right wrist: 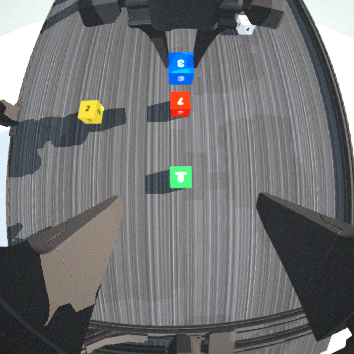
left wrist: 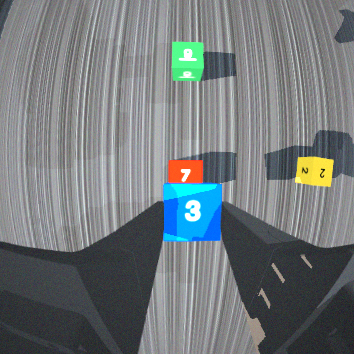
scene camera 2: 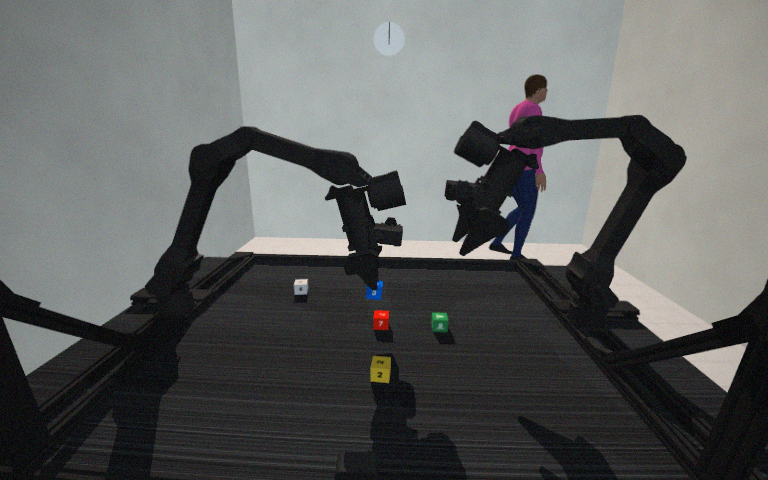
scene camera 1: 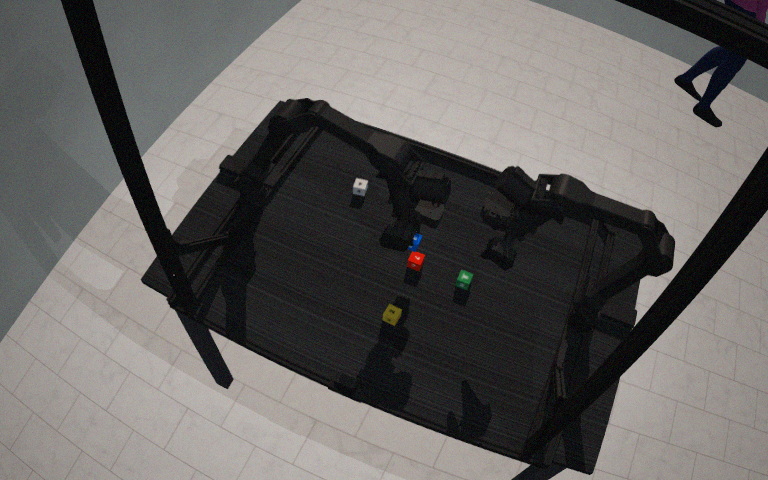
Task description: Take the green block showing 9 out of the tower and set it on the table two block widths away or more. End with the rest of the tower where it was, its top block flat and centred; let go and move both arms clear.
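Places are measured from the left arm's base along level axes (x ahead, y left, z up), in centimetres.
Pixels of known places: left gripper, fingertip midpoint: (right wrist: 180,65) (left wrist: 191,208) (scene camera 2: 375,286) (scene camera 1: 413,239); right gripper, fingertip midpoint: (right wrist: 191,201) (scene camera 2: 457,247) (scene camera 1: 487,242); left arm's base, link origin: (scene camera 2: 176,310) (scene camera 1: 252,195); right arm's base, link origin: (right wrist: 182,346) (scene camera 2: 586,323) (scene camera 1: 580,323).
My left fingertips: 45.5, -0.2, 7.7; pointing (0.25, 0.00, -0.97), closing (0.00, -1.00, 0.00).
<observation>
Ahead of a thing's pixels: the offset from my left fingertips to its top centre, as dx, dy, dz.
The green block showing 9 {+14.0, +0.0, -6.8} (scene camera 1: 464,279) (scene camera 2: 439,322) (left wrist: 187,61) (right wrist: 180,177) sits flat on the table, apart from the red block showing 7 {+1.3, +0.1, -6.8} (scene camera 1: 416,260) (scene camera 2: 381,320) (left wrist: 185,171) (right wrist: 180,104), which sits alone with no block on it. My left gripper (scene camera 1: 412,243) (scene camera 2: 373,284) (left wrist: 191,208) (right wrist: 180,65) is shut on the blue block showing 3 {-0.2, +0.0, +0.8} (scene camera 1: 416,240) (scene camera 2: 374,292) (left wrist: 193,220) (right wrist: 181,75) and holds it level in the air near the red block. My right gripper (scene camera 1: 501,260) (scene camera 2: 459,246) (right wrist: 191,201) is open and empty, raised above the table near the green block.
The yellow block showing 2 {+2.0, -16.0, -6.8} (scene camera 1: 391,314) (scene camera 2: 380,369) (left wrist: 315,171) (right wrist: 91,112) sits nearer the front edge in scene camera 2. The white block showing 4 {-20.7, +15.4, -6.8} (scene camera 1: 360,186) (scene camera 2: 300,286) (right wrist: 245,25) sits at the back left there. A person (scene camera 2: 526,169) stands beyond the table.
</observation>
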